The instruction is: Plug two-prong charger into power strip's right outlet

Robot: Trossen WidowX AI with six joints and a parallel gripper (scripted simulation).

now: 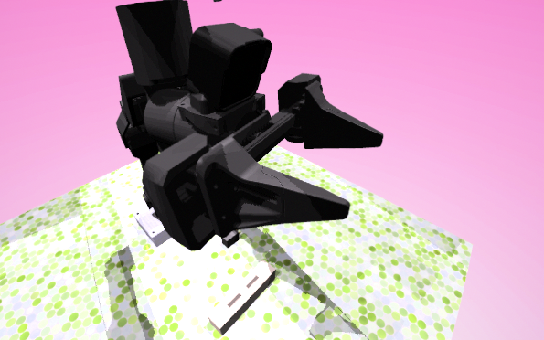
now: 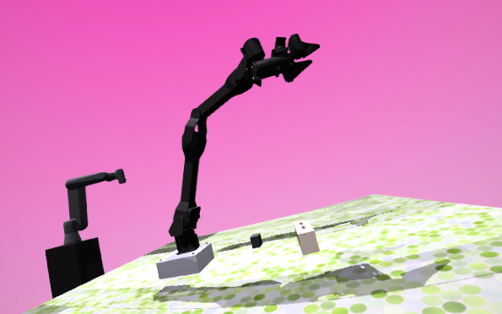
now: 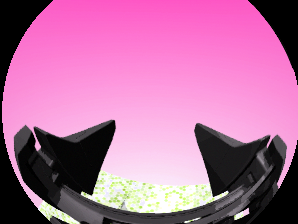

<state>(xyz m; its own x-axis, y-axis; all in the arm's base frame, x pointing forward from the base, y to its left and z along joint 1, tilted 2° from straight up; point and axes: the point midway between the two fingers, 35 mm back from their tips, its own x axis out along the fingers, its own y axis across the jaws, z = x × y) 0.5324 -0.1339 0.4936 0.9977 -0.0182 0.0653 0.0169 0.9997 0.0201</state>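
Now: the charger 32 cm behind my gripper tip, 21 cm to the left of it and 55 cm below it.
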